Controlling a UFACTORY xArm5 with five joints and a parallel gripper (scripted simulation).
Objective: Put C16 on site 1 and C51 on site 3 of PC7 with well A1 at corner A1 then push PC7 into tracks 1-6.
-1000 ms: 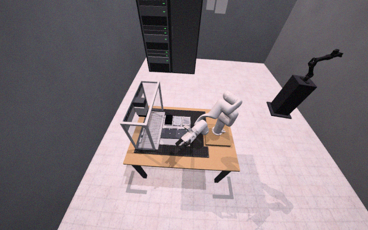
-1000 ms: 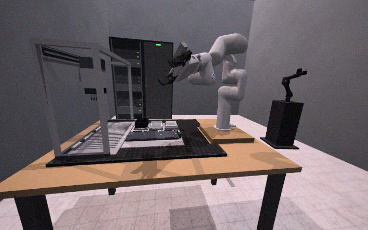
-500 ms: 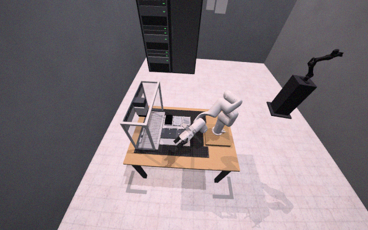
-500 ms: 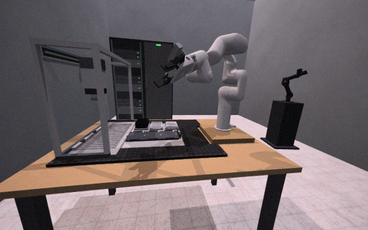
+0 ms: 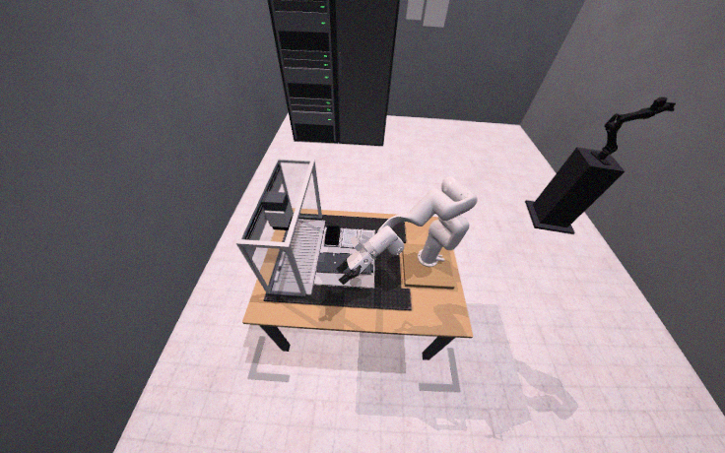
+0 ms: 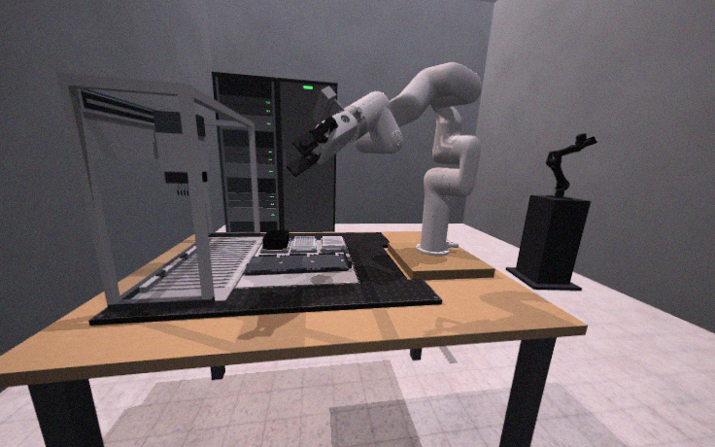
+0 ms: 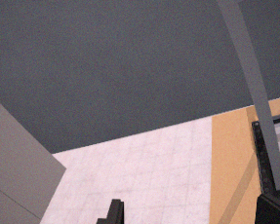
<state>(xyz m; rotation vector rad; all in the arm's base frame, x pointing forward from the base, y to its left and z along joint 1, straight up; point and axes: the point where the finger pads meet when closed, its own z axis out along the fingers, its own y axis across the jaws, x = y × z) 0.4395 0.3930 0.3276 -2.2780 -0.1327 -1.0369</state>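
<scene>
My hand is 60 mm short of the 96-well plate C15, 450 mm to the left of it and 330 mm above it. The rest, counted from my hand: post: 220 mm ahead, 20 mm to the right, 100 mm below; grey plate carrier PC7: 50 mm ahead, 260 mm to the right, 330 mm below.
</scene>
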